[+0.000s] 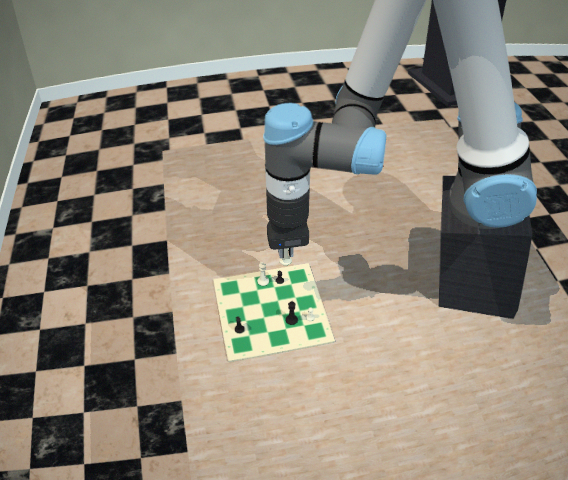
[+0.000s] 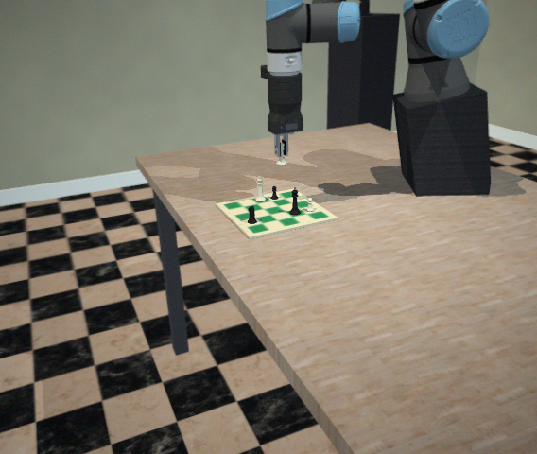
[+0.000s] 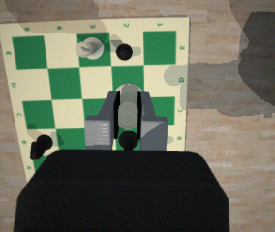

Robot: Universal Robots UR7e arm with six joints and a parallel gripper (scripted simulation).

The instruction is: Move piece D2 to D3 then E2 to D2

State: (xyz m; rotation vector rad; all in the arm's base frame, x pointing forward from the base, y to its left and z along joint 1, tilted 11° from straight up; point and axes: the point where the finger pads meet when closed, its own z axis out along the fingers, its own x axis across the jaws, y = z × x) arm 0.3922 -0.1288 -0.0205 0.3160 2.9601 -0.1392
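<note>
Right now the tall white piece is 110 mm below my hand, 50 mm to the right of it and 30 mm ahead of it. Round my hand: black pawn 120 mm below, 30 mm to the right; then green-and-cream board 140 mm below, 50 mm ahead, 30 mm to the left; then small white piece 120 mm below, 90 mm to the left, 20 mm behind.
</note>
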